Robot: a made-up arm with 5 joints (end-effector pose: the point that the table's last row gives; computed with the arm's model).
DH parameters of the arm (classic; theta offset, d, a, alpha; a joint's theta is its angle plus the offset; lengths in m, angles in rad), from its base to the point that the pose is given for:
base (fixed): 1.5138 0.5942 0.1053 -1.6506
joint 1: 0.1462 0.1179 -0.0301 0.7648
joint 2: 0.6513 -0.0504 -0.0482 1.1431
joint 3: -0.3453 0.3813 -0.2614 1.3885
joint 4: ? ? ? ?
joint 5: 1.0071 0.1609 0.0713 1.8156
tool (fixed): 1.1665 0.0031 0 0
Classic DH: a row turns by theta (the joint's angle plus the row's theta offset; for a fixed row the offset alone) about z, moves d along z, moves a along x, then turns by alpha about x.
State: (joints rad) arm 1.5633 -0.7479 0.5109 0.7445 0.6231
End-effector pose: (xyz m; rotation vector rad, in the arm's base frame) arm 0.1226 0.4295 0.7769 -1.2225 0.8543 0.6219
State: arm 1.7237 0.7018 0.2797 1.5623 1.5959
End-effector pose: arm 0.0149 0.2690 0.1854 -0.9062 1.7608 -0.6103
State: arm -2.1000 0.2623 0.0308 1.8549 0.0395
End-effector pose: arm 0.0504 -0.4485 0.5697 1.7616 -1.6674 0.2717
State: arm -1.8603 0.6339 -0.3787 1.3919 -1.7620
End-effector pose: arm -0.2330 -0.2985 0.8455 -0.8629 -2.0948 -0.6954
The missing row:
joint 4: 0.7008 -0.0361 0.0253 1.397
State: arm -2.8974 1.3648 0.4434 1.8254 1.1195
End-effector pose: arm -0.2406 -0.3639 0.7000 1.2630 -1.3506 2.2403
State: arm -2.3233 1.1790 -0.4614 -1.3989 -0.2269
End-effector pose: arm -0.0924 -0.2568 0.5519 -1.7892 0.1732 0.6108
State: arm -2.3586 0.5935 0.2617 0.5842 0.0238
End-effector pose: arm -0.0149 -0.2711 0.6739 0.3201 -1.7172 0.9048
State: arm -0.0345 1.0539 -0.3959 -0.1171 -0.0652
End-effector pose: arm -0.0886 0.3840 0.7354 -2.6601 0.4078 1.4214
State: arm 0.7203 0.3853 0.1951 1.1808 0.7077
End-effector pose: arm 0.0873 0.5217 0.6382 -0.8293 0.9721 1.0390
